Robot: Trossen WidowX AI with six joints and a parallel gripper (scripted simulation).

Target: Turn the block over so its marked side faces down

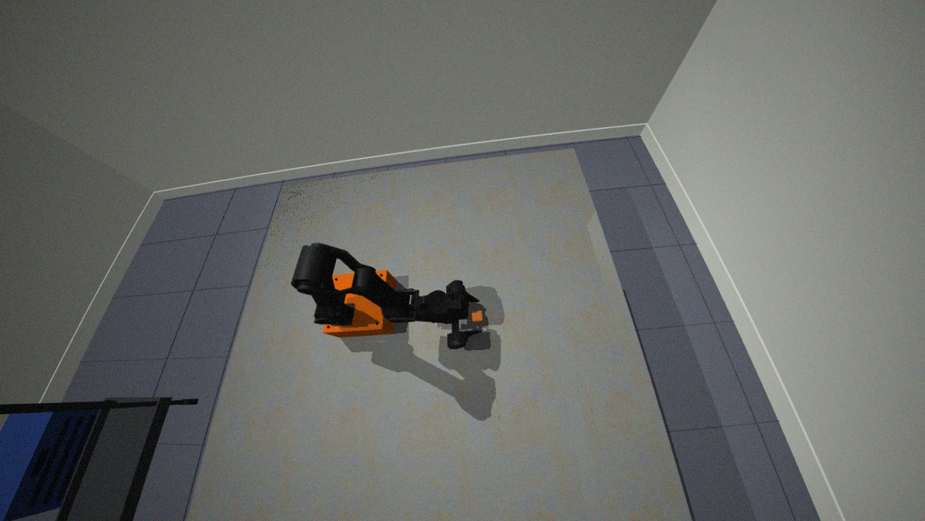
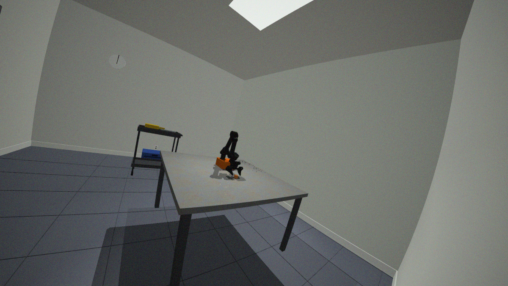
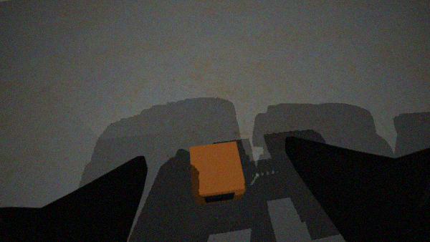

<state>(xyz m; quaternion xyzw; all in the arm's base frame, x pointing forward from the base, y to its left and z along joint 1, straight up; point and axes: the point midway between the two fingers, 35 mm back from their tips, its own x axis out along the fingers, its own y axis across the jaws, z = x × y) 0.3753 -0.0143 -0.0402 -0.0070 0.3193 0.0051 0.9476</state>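
Right now my gripper tip is 20 mm past the orange block and 10 mm above it.
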